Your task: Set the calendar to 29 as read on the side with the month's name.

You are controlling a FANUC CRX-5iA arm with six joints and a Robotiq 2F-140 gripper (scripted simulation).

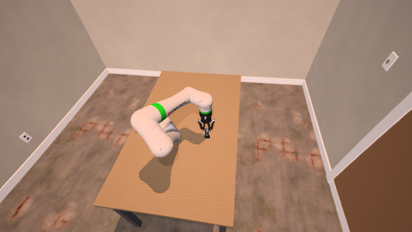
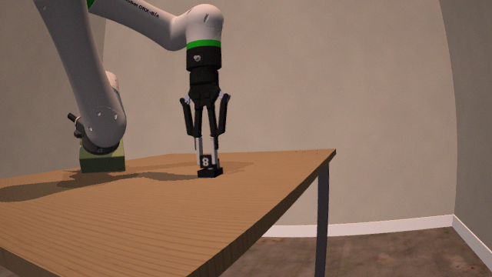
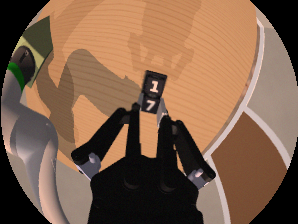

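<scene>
Now: the black calendar tray 2 cm to the left of my hand and 6 cm below it.
</scene>
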